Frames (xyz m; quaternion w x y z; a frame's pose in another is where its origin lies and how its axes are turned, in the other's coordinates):
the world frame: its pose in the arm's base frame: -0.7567 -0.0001 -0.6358 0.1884 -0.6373 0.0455 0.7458
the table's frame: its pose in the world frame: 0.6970 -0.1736 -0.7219 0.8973 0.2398 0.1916 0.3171
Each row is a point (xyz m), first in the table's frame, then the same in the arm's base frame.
Working: the table's frame: its pose in the arm's base frame: -0.1052 0.0936 -1.4129 0.0767 -0.6552 0.4579 0.5960

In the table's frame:
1: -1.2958 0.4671 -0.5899
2: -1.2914 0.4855 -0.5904
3: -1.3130 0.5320 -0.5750
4: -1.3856 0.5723 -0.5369
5: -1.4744 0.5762 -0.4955
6: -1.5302 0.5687 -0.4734
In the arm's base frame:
1: 0.1591 0.1057 0.0619
2: 0.1462 0.0926 0.0665
3: 0.1059 0.0871 0.1013
4: 0.0604 0.1257 0.1705
5: 0.0398 0.1954 0.2363
6: 0.0365 0.2424 0.2743

